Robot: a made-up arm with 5 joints.
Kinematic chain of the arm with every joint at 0, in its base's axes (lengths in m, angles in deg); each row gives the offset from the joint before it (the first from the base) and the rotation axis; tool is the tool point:
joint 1: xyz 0 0 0.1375 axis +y
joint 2: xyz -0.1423 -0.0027 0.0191 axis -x
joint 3: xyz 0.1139 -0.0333 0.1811 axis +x
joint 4: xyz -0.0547 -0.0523 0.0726 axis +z
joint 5: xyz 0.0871 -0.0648 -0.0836 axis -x
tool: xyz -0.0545 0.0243 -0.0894
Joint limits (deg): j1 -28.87..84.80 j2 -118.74..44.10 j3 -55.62..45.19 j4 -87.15..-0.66 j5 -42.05..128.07
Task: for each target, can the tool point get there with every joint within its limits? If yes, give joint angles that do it. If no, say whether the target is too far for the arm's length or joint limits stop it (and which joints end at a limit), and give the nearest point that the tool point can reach.
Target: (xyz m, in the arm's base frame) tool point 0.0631 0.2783 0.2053
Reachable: no: joint limits stop it (at a limit: joint 2, joint 3, joint 4, joint 5) | nearest point 0.0827 0.0610 0.2264 | short by 0.219 m
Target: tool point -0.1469 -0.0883 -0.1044
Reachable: yes | joints -13.06 -104.59 4.66 -57.98 93.78
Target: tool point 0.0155 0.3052 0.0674
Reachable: no: joint limits stop it (at a limit: joint 1, joint 2, joint 3) | nearest point 0.0002 0.0630 0.0174 | short by 0.248 m
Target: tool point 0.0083 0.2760 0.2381
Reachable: no: joint limits stop it (at a limit: joint 2, joint 3, joint 4, joint 5) | nearest point 0.0100 0.0610 0.2585 | short by 0.216 m
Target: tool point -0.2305 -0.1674 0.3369
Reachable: yes | joints -17.93 8.54 -43.73 -55.80 46.32
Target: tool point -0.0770 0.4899 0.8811
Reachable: no: too far | nearest point -0.0398 0.1577 0.5218 | short by 0.491 m
